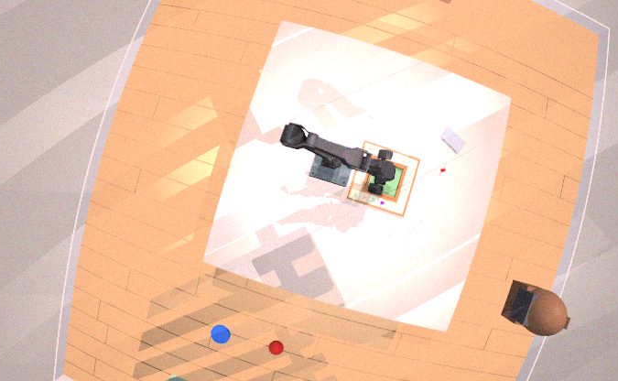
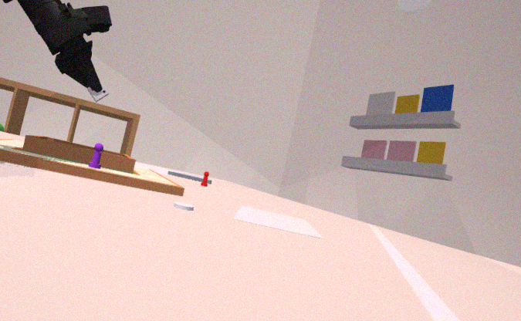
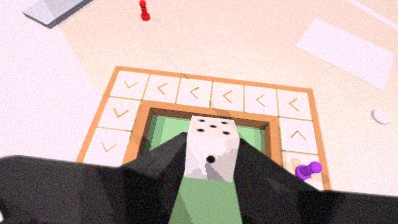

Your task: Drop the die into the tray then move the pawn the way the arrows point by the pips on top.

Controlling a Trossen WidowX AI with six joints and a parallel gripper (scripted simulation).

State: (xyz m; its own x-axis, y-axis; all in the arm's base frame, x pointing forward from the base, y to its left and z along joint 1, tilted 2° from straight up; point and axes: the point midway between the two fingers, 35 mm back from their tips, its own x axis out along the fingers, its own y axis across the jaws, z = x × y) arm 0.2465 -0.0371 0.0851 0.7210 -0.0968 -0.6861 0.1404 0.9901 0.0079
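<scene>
My gripper tip is right at the white die. The rest, counted from my gripper tip: purple pawn 110 mm to the right, 100 mm below; green dice tray 120 mm below; red pawn 290 mm ahead, 90 mm to the left, 110 mm below.
</scene>
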